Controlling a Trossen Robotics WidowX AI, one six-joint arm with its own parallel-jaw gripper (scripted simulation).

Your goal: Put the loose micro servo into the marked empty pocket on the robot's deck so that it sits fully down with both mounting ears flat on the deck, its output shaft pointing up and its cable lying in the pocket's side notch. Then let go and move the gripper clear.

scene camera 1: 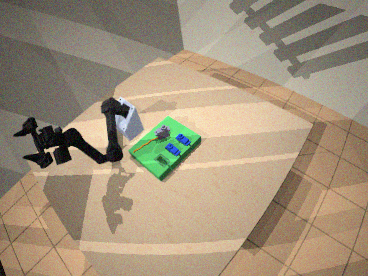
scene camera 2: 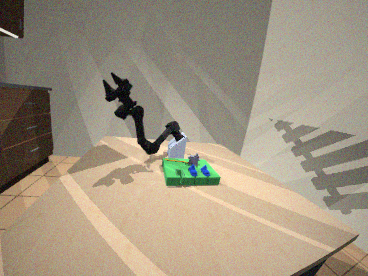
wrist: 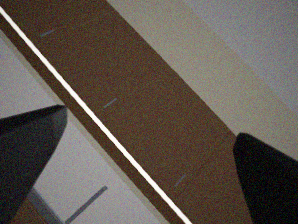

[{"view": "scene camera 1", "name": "my gripper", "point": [18,146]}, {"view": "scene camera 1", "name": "green deck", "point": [146,155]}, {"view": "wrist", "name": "my gripper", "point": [152,128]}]
